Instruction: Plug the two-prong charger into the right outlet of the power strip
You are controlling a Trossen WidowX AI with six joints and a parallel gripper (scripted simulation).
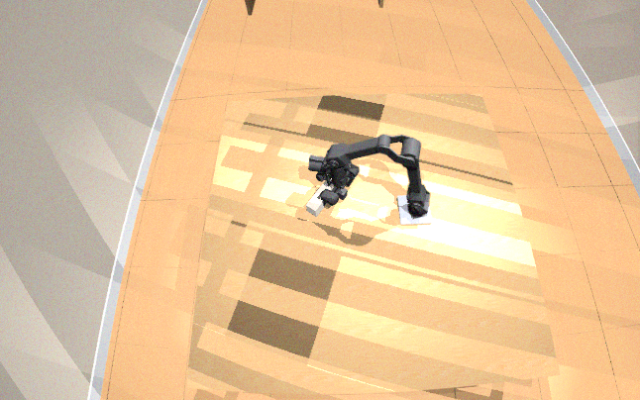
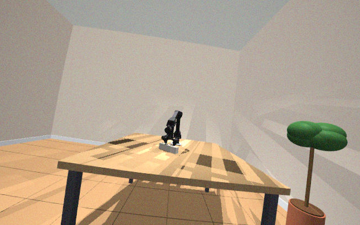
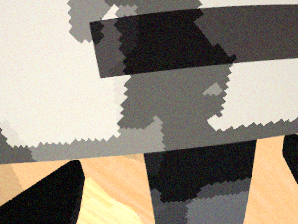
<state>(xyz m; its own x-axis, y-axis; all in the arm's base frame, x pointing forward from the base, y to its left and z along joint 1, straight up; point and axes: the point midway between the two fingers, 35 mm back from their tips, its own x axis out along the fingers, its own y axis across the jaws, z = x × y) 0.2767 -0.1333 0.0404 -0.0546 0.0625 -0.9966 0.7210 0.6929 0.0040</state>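
The black two-prong charger is 20 mm to the right of my gripper tip, 20 mm ahead of it and 10 mm above it.
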